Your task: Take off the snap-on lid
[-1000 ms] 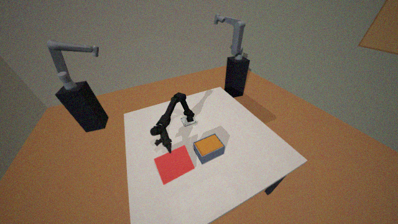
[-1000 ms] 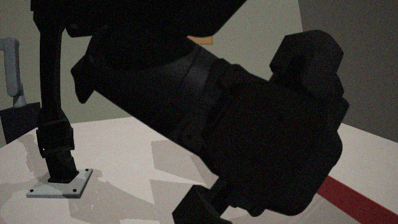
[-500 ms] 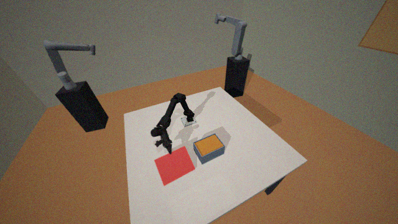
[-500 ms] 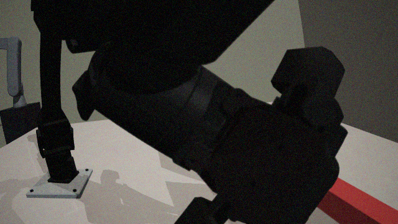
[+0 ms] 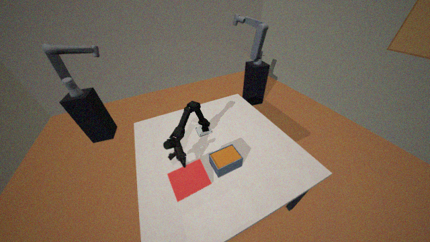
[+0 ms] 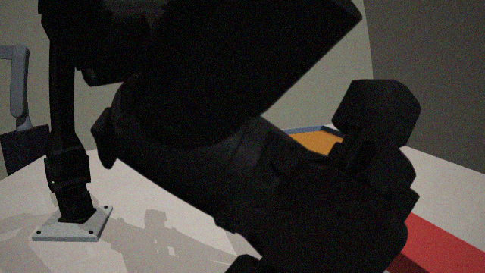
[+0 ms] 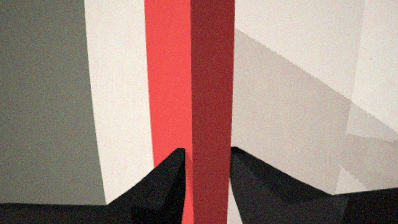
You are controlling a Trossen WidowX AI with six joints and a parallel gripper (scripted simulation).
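Right now my gripper tip is 8 cm short of the red lid, 2 cm to the right of it and 3 cm above it. Also, from my gripper tip: blue storage box (1 cm ahead, 30 cm to the left, 3 cm below).
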